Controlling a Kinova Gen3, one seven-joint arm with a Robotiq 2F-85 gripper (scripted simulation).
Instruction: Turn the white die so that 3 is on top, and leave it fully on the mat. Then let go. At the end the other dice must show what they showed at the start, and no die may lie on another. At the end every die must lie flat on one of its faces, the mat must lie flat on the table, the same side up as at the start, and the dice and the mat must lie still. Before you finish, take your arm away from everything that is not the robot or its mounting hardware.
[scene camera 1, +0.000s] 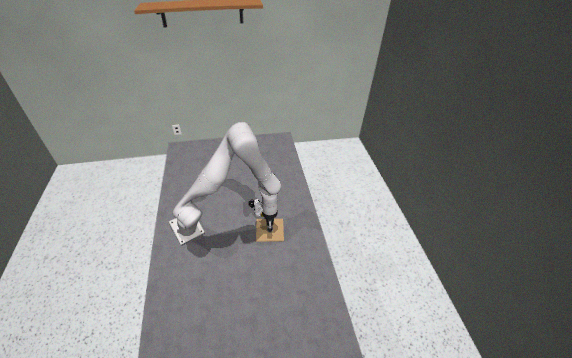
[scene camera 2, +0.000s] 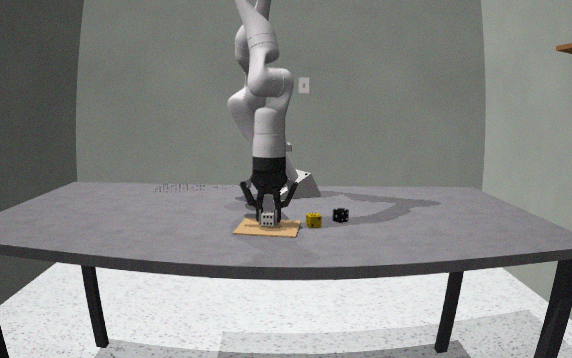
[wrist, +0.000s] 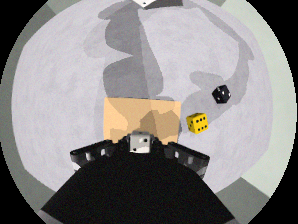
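There's a tan mat (scene camera 2: 286, 228), and the wrist view has the mat too (wrist: 161, 118). As for my gripper (scene camera 2: 268, 224), you'd also find it in the wrist view (wrist: 140, 139).
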